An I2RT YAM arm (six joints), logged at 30 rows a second.
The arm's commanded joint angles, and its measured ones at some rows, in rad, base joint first. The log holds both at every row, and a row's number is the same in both.
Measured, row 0:
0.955, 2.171, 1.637, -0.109, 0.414, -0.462
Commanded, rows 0 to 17:
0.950, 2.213, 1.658, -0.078, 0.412, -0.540
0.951, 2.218, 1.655, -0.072, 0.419, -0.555
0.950, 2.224, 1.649, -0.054, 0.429, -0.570
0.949, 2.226, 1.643, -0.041, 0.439, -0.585
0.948, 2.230, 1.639, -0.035, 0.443, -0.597
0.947, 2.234, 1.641, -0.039, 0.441, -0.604
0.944, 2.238, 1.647, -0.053, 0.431, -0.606
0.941, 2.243, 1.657, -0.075, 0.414, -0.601
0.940, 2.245, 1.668, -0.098, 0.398, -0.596
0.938, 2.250, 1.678, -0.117, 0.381, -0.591
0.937, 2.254, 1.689, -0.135, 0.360, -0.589
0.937, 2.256, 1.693, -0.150, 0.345, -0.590
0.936, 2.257, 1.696, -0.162, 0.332, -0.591
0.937, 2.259, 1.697, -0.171, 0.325, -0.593
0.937, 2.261, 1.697, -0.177, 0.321, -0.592
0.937, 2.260, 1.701, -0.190, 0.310, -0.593
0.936, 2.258, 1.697, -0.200, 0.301, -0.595
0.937, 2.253, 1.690, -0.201, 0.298, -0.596
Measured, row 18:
0.941, 2.243, 1.672, -0.150, 0.344, -0.582
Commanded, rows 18 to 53:
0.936, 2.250, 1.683, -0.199, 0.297, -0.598
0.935, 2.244, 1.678, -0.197, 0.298, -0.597
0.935, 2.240, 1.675, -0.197, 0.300, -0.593
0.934, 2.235, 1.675, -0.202, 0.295, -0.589
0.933, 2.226, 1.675, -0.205, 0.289, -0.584
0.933, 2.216, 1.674, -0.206, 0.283, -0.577
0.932, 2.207, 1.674, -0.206, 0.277, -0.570
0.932, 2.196, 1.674, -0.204, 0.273, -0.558
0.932, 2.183, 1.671, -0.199, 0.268, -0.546
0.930, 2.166, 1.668, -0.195, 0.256, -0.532
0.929, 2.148, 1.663, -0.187, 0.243, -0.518
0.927, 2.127, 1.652, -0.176, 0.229, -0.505
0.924, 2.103, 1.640, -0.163, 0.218, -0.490
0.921, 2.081, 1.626, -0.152, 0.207, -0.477
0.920, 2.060, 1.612, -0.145, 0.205, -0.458
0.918, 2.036, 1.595, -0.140, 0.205, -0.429
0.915, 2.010, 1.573, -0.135, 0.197, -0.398
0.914, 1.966, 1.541, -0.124, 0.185, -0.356
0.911, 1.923, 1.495, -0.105, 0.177, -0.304
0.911, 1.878, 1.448, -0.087, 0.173, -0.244
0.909, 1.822, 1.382, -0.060, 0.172, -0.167
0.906, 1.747, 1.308, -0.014, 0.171, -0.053
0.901, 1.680, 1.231, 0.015, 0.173, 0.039
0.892, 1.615, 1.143, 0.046, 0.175, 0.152
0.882, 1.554, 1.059, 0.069, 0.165, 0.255
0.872, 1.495, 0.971, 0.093, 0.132, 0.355
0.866, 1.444, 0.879, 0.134, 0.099, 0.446
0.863, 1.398, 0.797, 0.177, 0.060, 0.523
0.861, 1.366, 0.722, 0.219, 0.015, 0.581
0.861, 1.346, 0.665, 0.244, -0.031, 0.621
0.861, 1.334, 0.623, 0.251, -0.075, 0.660
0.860, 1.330, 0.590, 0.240, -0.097, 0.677
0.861, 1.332, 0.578, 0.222, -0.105, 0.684
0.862, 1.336, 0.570, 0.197, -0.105, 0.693
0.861, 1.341, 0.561, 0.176, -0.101, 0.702
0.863, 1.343, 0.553, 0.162, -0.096, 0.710
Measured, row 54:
0.861, 1.345, 0.575, 0.158, -0.030, 0.553
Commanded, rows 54 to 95:
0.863, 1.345, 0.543, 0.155, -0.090, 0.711
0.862, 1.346, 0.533, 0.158, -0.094, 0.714
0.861, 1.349, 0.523, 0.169, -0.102, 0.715
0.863, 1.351, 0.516, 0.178, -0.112, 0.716
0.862, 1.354, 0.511, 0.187, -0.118, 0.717
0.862, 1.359, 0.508, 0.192, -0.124, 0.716
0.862, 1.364, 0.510, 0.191, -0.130, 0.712
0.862, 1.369, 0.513, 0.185, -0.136, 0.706
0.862, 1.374, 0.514, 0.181, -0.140, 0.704
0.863, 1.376, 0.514, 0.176, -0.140, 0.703
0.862, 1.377, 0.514, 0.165, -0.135, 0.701
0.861, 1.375, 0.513, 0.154, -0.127, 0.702
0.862, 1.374, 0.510, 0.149, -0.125, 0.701
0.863, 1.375, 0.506, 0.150, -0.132, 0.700
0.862, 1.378, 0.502, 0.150, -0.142, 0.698
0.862, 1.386, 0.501, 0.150, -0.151, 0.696
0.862, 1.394, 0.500, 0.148, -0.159, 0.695
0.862, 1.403, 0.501, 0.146, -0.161, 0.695
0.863, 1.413, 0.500, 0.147, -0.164, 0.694
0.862, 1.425, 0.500, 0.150, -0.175, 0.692
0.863, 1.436, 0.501, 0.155, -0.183, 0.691
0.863, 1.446, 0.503, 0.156, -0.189, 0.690
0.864, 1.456, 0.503, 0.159, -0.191, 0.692
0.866, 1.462, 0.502, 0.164, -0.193, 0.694
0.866, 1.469, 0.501, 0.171, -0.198, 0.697
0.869, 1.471, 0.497, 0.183, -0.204, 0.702
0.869, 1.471, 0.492, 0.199, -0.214, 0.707
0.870, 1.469, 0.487, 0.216, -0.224, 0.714
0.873, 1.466, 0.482, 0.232, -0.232, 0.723
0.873, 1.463, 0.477, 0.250, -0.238, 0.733
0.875, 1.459, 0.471, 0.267, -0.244, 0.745
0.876, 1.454, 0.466, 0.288, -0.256, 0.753
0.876, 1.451, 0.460, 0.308, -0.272, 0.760
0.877, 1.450, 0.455, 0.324, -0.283, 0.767
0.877, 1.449, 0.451, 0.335, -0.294, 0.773
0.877, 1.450, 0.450, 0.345, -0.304, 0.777
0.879, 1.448, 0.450, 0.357, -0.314, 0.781
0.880, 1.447, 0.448, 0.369, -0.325, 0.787
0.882, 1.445, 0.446, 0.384, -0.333, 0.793
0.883, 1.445, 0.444, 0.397, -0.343, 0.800
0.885, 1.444, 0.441, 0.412, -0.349, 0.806
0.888, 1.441, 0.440, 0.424, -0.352, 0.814
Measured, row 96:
0.876, 1.456, 0.452, 0.327, -0.300, 0.775
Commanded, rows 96 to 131:
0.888, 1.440, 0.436, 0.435, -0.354, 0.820
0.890, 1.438, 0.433, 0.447, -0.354, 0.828
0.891, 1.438, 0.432, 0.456, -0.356, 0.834
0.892, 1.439, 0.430, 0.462, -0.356, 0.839
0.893, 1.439, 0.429, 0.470, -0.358, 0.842
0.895, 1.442, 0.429, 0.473, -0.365, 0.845
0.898, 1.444, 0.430, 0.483, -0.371, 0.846
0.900, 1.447, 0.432, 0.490, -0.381, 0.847
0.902, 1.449, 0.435, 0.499, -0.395, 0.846
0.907, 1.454, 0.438, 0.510, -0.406, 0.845
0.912, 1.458, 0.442, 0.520, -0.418, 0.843
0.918, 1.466, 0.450, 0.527, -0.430, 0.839
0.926, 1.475, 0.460, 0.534, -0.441, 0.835
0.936, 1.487, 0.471, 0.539, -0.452, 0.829
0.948, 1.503, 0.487, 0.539, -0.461, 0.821
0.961, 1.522, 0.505, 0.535, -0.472, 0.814
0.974, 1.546, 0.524, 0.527, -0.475, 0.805
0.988, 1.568, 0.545, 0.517, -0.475, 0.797
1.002, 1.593, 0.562, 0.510, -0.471, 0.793
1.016, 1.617, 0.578, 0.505, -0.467, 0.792
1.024, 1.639, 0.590, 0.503, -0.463, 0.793
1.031, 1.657, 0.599, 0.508, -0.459, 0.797
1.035, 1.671, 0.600, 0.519, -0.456, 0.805
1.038, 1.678, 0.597, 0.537, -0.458, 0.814
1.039, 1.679, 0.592, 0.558, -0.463, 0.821
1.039, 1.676, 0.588, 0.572, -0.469, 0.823
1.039, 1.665, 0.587, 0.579, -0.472, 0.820
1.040, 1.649, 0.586, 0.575, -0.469, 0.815
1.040, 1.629, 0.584, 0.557, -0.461, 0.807
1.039, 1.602, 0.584, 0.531, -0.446, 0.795
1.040, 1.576, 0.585, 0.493, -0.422, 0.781
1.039, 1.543, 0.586, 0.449, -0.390, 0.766
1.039, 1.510, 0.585, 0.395, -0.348, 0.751
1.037, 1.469, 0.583, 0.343, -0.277, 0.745
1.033, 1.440, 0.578, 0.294, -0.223, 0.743
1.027, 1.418, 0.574, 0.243, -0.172, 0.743
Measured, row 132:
1.037, 1.528, 0.586, 0.424, -0.379, 0.784
